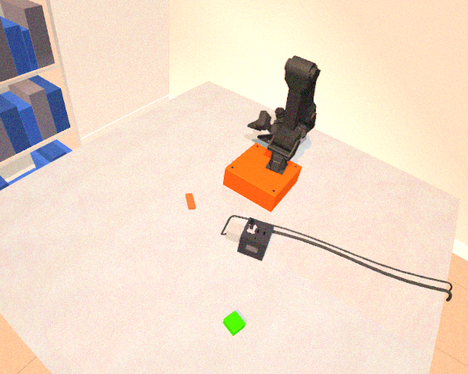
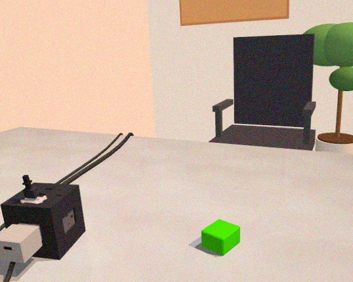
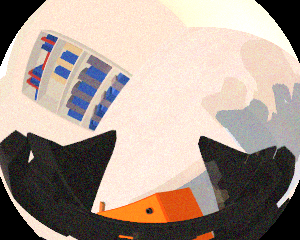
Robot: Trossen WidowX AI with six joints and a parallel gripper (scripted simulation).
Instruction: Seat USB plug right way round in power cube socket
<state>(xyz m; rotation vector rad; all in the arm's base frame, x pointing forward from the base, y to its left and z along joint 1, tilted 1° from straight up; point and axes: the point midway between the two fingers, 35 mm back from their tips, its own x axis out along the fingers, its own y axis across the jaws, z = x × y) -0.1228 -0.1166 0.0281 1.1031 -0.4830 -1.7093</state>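
The small USB plug lies 420 mm ahead of my gripper tip and 170 mm to the left of it. The rest, counted from my gripper tip: pale socket (420 mm ahead, 180 mm to the left, 20 mm below); then green cube (660 mm ahead, 240 mm to the left, 80 mm below).
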